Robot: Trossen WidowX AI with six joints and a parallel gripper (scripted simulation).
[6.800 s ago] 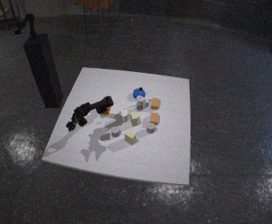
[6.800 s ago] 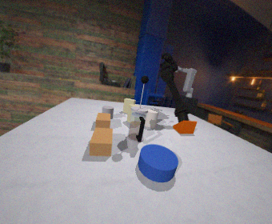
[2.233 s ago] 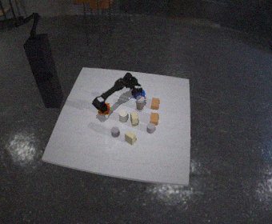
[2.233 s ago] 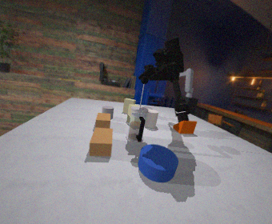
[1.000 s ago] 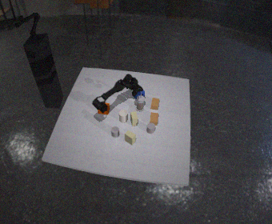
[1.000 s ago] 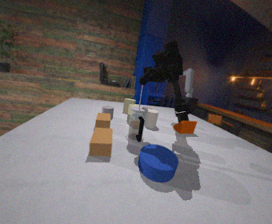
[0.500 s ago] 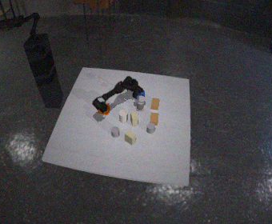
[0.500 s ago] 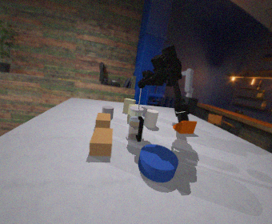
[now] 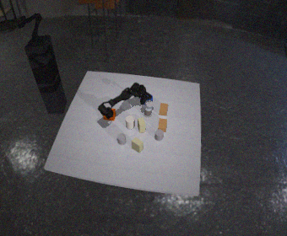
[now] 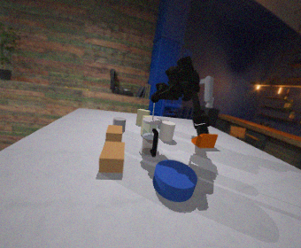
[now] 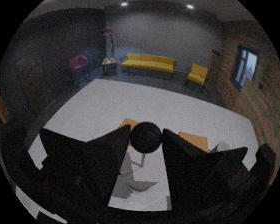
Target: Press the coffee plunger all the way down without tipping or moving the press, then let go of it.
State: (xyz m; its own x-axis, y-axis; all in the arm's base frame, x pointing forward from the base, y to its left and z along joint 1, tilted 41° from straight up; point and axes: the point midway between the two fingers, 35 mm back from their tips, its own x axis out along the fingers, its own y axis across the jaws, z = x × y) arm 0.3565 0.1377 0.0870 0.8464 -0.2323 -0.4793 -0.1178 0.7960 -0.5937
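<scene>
Right now the coffee press is 12 cm below my gripper tip, 2 cm to the left of it and 1 cm behind it. Round my gripper tip: blue disc: 21 cm below, 18 cm to the left, 3 cm behind.
</scene>
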